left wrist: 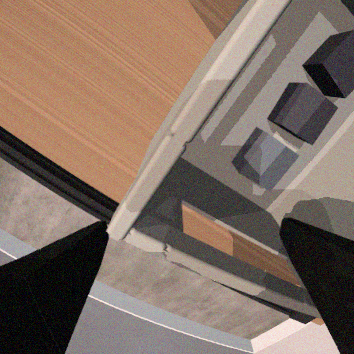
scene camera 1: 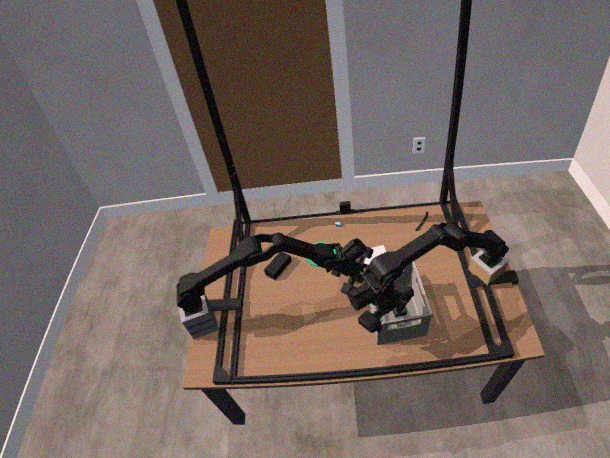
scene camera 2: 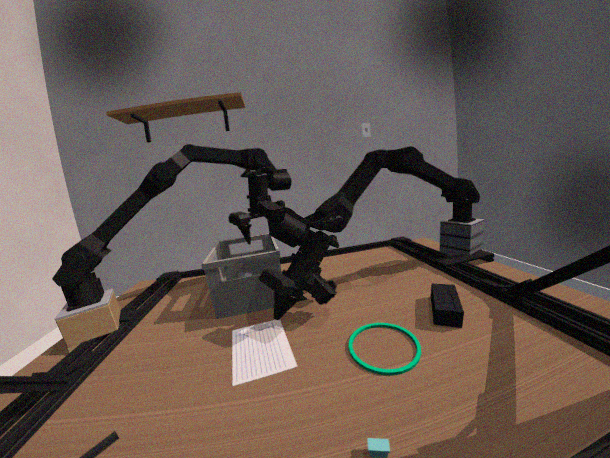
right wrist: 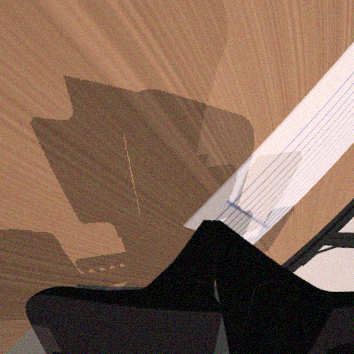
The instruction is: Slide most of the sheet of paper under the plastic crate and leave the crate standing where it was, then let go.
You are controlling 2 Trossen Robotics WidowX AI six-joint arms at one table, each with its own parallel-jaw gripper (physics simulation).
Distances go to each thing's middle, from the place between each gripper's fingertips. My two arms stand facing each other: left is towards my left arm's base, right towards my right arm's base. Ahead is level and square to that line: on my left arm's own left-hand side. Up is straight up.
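Scene:
The grey plastic crate [left wrist: 237, 83] is 50 mm below my left hand, 50 mm to the left of it and 100 mm behind it. I also see the white lined sheet of paper [scene camera 2: 258, 351], which is 340 mm behind my left hand, 40 mm to the left of it and 130 mm below it.
Counted from my right hand, the white lined sheet of paper is 1 cm below, 4 cm to the left and 7 cm behind. The grey plastic crate is 17 cm ahead of my right hand, 6 cm above it and 5 cm to the left of it.

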